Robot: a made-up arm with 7 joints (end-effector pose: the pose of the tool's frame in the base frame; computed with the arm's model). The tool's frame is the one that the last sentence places.
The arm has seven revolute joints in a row. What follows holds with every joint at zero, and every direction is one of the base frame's.
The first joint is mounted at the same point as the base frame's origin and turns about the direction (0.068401, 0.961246, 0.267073), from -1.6 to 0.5 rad.
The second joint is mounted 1 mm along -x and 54 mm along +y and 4 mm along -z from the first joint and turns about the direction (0.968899, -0.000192, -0.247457), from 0 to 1.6 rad.
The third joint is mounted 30 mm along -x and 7 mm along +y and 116 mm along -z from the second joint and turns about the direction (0.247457, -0.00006, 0.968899), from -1.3 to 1.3 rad.
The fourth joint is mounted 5 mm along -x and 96 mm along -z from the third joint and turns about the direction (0.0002, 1, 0.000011), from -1.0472 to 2.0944 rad.
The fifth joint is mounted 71 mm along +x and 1 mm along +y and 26 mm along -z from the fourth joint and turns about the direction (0.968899, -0.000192, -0.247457), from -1.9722 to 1.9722 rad.
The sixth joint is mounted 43 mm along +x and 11 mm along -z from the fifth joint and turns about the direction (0.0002, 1, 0.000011), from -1.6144 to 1.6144 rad.
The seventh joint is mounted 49 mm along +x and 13 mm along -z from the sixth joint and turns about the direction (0.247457, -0.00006, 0.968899), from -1.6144 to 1.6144 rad.
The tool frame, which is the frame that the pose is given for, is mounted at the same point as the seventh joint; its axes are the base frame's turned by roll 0, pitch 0.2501 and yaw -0.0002 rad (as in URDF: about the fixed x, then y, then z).
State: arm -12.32 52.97 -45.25 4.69 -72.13 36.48 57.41
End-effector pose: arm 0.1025 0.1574 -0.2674 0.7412 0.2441 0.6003 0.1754
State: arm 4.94 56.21 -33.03 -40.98 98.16 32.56 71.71
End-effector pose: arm 0.0911 0.1225 -0.1428 0.3718 0.5685 -0.6935 0.2401
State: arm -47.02 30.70 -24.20 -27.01 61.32 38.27 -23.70
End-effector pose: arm 0.2448 0.0551 -0.0501 0.7458 0.6436 -0.1706 0.0222
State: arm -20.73 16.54 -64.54 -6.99 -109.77 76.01 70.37
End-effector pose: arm 0.0410 -0.0384 -0.2235 0.5026 0.1917 0.7230 -0.4334
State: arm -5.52 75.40 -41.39 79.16 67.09 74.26 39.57
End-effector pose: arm 0.0434 0.3985 -0.0715 0.4403 -0.8775 -0.1753 -0.0738
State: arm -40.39 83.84 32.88 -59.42 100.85 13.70 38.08
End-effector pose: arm 0.0735 0.1200 0.0966 0.3463 -0.4416 0.6628 -0.4957
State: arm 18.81 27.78 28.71 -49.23 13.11 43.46 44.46
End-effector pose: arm 0.0543 0.1992 -0.1231 0.7108 0.4261 -0.0025 0.5596
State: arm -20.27 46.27 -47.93 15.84 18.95 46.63 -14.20
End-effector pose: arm 0.1571 0.1835 -0.2717 0.5855 0.6000 0.5087 -0.1962
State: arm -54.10 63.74 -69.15 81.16 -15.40 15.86 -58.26
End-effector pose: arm 0.2126 0.3568 -0.1257 0.5971 0.2783 0.7483 -0.0779
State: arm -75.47 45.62 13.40 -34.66 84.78 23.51 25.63
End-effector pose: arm 0.1687 0.1303 0.1262 0.1978 0.3653 -0.5601 0.7168
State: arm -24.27 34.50 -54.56 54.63 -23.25 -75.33 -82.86
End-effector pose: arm 0.1523 0.1369 -0.2827 0.4628 0.1827 0.0106 -0.8674
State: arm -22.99 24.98 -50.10 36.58 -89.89 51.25 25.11
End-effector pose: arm 0.1094 0.0608 -0.3264 0.5753 -0.1020 0.8093 -0.0612
